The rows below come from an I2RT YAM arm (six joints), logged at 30 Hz.
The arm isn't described. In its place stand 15 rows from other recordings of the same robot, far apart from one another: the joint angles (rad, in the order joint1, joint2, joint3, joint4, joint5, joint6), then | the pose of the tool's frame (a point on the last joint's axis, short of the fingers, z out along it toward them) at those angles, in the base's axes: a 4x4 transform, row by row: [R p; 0 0 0 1], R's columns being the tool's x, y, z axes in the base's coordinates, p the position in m.
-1.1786, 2.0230, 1.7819, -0.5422, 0.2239, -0.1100 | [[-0.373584 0.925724 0.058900 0.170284], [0.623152 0.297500 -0.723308 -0.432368], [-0.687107 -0.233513 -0.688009 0.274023], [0 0 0 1]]
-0.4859, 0.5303, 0.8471, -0.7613, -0.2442, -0.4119 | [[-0.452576 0.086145 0.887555 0.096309], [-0.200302 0.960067 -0.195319 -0.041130], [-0.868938 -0.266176 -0.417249 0.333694], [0 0 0 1]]
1.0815, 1.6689, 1.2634, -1.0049, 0.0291, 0.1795 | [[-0.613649 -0.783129 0.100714 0.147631], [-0.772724 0.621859 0.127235 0.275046], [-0.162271 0.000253 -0.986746 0.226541], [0 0 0 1]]
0.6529, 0.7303, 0.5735, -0.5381, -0.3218, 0.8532 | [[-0.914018 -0.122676 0.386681 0.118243], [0.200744 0.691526 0.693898 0.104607], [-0.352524 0.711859 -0.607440 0.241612], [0 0 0 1]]
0.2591, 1.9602, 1.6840, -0.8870, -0.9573, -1.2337 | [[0.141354 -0.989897 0.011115 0.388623], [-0.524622 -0.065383 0.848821 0.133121], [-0.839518 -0.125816 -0.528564 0.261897], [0 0 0 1]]
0.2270, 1.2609, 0.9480, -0.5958, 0.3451, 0.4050 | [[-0.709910 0.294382 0.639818 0.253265], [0.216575 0.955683 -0.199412 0.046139], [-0.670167 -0.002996 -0.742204 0.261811], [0 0 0 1]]
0.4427, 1.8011, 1.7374, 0.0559, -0.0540, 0.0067 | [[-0.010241 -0.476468 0.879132 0.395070], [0.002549 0.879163 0.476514 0.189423], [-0.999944 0.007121 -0.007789 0.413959], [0 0 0 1]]
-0.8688, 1.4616, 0.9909, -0.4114, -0.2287, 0.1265 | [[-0.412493 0.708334 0.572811 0.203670], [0.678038 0.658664 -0.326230 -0.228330], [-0.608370 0.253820 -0.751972 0.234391], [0 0 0 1]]
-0.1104, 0.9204, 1.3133, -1.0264, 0.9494, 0.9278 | [[0.219796 0.899852 0.376770 0.135810], [0.444402 0.251456 -0.859812 -0.044177], [-0.868445 0.356421 -0.344627 0.416761], [0 0 0 1]]
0.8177, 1.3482, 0.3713, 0.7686, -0.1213, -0.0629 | [[-0.090537 -0.812477 0.575921 0.171607], [-0.187819 0.581848 0.791313 0.189367], [-0.978022 -0.036526 -0.205277 0.178905], [0 0 0 1]]
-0.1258, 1.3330, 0.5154, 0.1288, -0.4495, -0.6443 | [[-0.372151 -0.554486 0.744345 0.250994], [-0.498218 0.795960 0.343841 -0.016151], [-0.783123 -0.242885 -0.572472 0.164967], [0 0 0 1]]
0.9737, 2.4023, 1.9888, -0.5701, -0.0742, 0.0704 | [[-0.526542 -0.812764 0.249337 0.292550], [-0.649695 0.573854 0.498586 0.434990], [-0.548316 0.100533 -0.830207 0.156714], [0 0 0 1]]
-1.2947, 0.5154, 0.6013, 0.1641, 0.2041, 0.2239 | [[0.286837 0.955864 0.063636 0.029782], [-0.214775 0.128901 -0.968120 -0.131583], [-0.933593 0.264025 0.242269 0.351353], [0 0 0 1]]
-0.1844, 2.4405, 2.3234, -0.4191, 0.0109, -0.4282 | [[-0.536826 -0.033363 0.843033 0.556608], [-0.322242 0.931571 -0.168329 -0.104212], [-0.779730 -0.362024 -0.510843 0.258770], [0 0 0 1]]
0.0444, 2.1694, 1.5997, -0.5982, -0.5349, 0.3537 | [[-0.944519 0.095191 0.314360 0.447204], [0.256320 0.812089 0.524225 0.038034], [-0.205387 0.575717 -0.791433 0.153724], [0 0 0 1]]
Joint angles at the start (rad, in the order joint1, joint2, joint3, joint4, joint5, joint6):
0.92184 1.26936 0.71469 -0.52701 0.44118 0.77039
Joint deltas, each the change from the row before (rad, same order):
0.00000 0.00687 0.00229 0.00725 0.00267 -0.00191
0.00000 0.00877 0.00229 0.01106 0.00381 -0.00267
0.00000 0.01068 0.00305 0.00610 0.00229 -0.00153
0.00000 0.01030 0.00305 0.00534 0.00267 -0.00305
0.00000 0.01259 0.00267 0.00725 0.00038 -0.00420
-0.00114 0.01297 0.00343 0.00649 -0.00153 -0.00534
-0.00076 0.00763 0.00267 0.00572 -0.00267 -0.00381
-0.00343 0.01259 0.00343 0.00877 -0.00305 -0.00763
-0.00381 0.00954 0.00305 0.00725 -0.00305 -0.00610
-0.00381 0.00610 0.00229 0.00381 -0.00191 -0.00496
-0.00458 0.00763 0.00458 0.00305 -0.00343 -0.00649
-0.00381 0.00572 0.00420 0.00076 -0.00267 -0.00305
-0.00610 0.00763 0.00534 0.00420 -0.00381 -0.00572
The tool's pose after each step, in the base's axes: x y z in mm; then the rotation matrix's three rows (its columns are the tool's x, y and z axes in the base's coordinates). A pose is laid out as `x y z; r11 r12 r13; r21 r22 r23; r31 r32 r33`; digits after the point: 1 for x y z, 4 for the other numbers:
153.0 176.4 193.4; -0.7979 -0.0589 0.5999; -0.0133 0.9967 0.0802; -0.6026 0.0560 -0.7961
154.4 178.0 192.8; -0.7945 -0.0596 0.6043; -0.0135 0.9967 0.0804; -0.6071 0.0557 -0.7927
155.6 179.5 191.7; -0.7940 -0.0597 0.6049; -0.0157 0.9968 0.0778; -0.6077 0.0523 -0.7925
156.7 180.9 190.7; -0.7934 -0.0609 0.6056; -0.0195 0.9970 0.0747; -0.6084 0.0475 -0.7922
158.0 182.5 189.0; -0.7940 -0.0640 0.6046; -0.0250 0.9970 0.0728; -0.6074 0.0427 -0.7932
159.5 184.2 187.5; -0.7954 -0.0677 0.6023; -0.0309 0.9970 0.0713; -0.6053 0.0381 -0.7951
160.6 185.4 186.8; -0.7960 -0.0712 0.6011; -0.0339 0.9967 0.0732; -0.6044 0.0379 -0.7958
162.6 186.8 185.3; -0.7969 -0.0752 0.5994; -0.0391 0.9966 0.0730; -0.6028 0.0348 -0.7971
164.4 187.8 184.3; -0.7976 -0.0776 0.5982; -0.0419 0.9964 0.0734; -0.6018 0.0335 -0.7980
165.8 188.1 183.7; -0.7981 -0.0786 0.5973; -0.0439 0.9964 0.0725; -0.6009 0.0316 -0.7987
167.7 188.8 183.3; -0.7992 -0.0808 0.5957; -0.0469 0.9963 0.0722; -0.5993 0.0298 -0.8000
169.1 189.2 183.2; -0.8004 -0.0806 0.5940; -0.0474 0.9963 0.0714; -0.5975 0.0290 -0.8013
171.4 189.8 183.1; -0.8010 -0.0808 0.5931; -0.0475 0.9963 0.0717; -0.5967 0.0293 -0.8019

